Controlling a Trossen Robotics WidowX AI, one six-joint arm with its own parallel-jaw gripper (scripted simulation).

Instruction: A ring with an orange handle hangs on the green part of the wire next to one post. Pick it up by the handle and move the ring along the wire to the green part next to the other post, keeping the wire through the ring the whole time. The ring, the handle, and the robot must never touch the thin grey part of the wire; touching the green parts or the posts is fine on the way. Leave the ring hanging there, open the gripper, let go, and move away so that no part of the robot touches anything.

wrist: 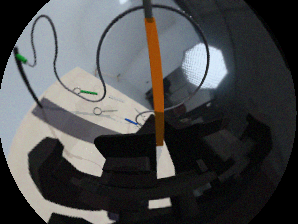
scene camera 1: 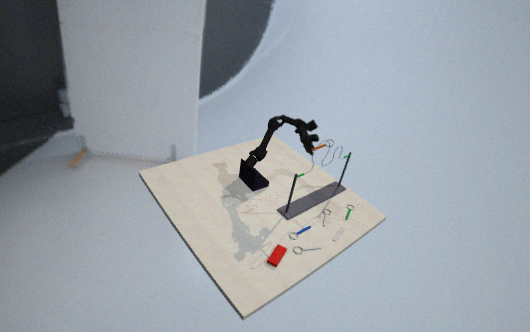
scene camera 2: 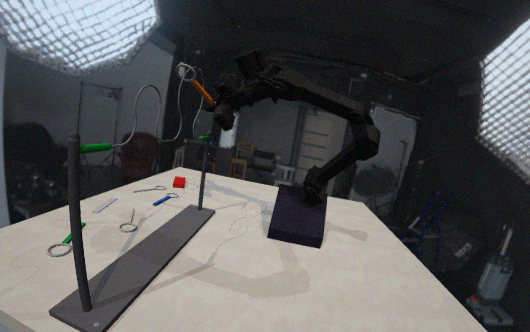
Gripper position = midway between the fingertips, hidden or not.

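Observation:
There is an orange-handled ring in my gripper (scene camera 2: 206,109), which the wrist view also shows (wrist: 155,116). My gripper is carrying that ring.

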